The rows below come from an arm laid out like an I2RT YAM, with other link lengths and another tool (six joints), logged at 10 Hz.
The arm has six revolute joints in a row. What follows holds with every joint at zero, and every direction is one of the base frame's. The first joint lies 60.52 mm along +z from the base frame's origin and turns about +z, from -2.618 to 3.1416 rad. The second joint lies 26.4 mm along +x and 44.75 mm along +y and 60.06 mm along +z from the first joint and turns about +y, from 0 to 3.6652 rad. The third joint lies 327.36 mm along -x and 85.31 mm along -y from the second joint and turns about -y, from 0 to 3.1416 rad. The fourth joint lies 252.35 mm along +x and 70.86 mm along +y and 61.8 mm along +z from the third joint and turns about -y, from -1.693 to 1.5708 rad. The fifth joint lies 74 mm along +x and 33.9 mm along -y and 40.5 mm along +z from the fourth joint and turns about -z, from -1.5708 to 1.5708 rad. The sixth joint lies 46.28 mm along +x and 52.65 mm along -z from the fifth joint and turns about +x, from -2.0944 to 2.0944 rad. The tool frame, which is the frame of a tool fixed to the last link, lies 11 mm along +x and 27 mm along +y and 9 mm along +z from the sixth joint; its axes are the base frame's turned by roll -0.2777, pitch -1.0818 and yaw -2.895 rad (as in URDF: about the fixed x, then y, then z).
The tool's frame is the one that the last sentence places.
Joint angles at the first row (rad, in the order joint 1, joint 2, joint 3, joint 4, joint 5, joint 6):
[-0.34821 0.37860 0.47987 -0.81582 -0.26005 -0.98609]
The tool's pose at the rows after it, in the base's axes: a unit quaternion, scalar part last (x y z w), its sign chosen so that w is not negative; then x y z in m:
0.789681, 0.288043, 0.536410, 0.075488, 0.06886, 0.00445, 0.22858
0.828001, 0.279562, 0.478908, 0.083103, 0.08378, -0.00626, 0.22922
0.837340, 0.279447, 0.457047, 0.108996, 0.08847, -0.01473, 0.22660
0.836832, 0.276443, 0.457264, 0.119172, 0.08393, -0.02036, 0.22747
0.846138, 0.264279, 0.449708, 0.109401, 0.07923, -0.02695, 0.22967
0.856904, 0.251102, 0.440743, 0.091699, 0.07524, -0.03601, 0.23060
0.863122, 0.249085, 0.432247, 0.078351, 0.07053, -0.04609, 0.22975
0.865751, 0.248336, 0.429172, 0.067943, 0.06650, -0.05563, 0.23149
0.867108, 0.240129, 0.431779, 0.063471, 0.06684, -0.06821, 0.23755
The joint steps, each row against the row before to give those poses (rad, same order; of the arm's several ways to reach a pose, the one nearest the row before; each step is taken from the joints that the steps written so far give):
[0.00068 0.16406 0.02888 0.01167 0.10015 -0.00034]
[-0.00176 0.13312 0.02877 -0.00479 0.08747 -0.00555]
[-0.03320 0.03443 -0.00130 0.02458 0.05001 -0.03477]
[-0.09012 -0.01357 0.00171 -0.00557 -0.03589 -0.06792]
[-0.12296 0.01842 0.01511 -0.03754 -0.06742 -0.08092]
[-0.14192 0.04338 0.01408 -0.03689 -0.07662 -0.10443]
[-0.13145 0.04630 0.00812 -0.02443 -0.05933 -0.12476]
[-0.10688 0.04457 0.01691 -0.02404 -0.04716 -0.10678]
[-0.07525 0.05570 0.03477 -0.01059 -0.03400 -0.05899]

